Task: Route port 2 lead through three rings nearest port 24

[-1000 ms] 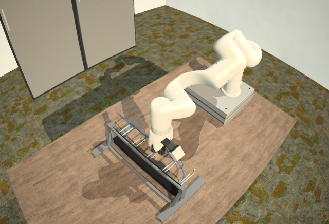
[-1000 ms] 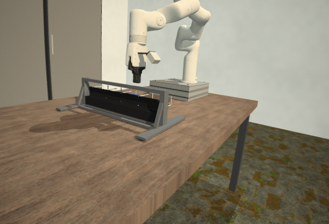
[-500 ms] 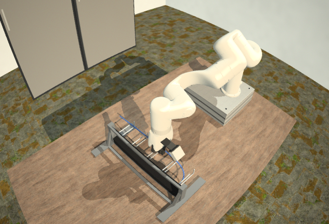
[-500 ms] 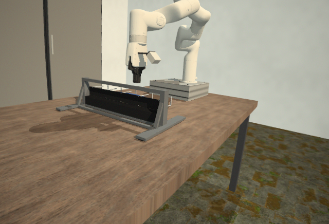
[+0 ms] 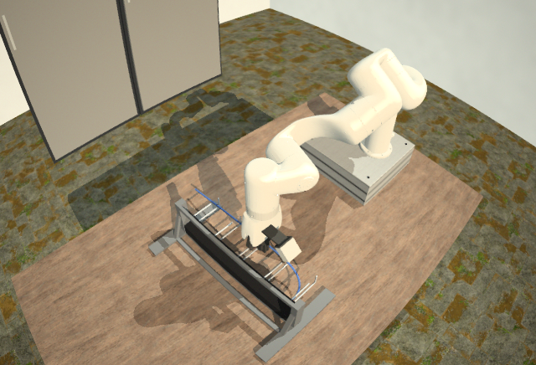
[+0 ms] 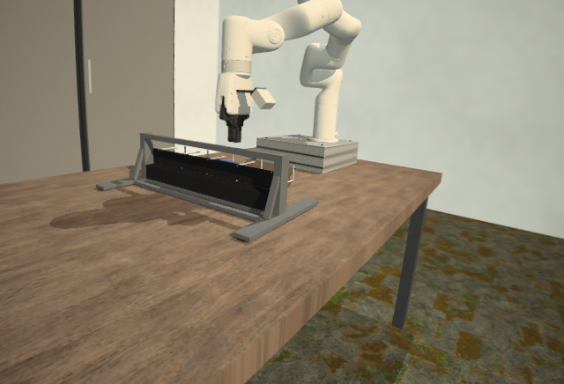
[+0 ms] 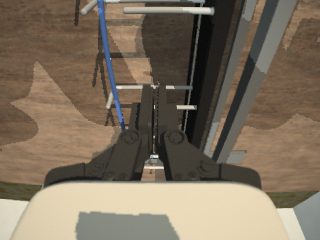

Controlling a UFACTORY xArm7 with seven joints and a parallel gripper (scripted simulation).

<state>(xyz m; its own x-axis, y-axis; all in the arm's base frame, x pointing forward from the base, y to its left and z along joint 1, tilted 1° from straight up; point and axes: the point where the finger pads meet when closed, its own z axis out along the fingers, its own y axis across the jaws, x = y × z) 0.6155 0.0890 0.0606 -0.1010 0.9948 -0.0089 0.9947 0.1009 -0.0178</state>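
Right now the grey rack is 10 cm below my hand, 7 cm ahead of it and 4 cm to the right of it.
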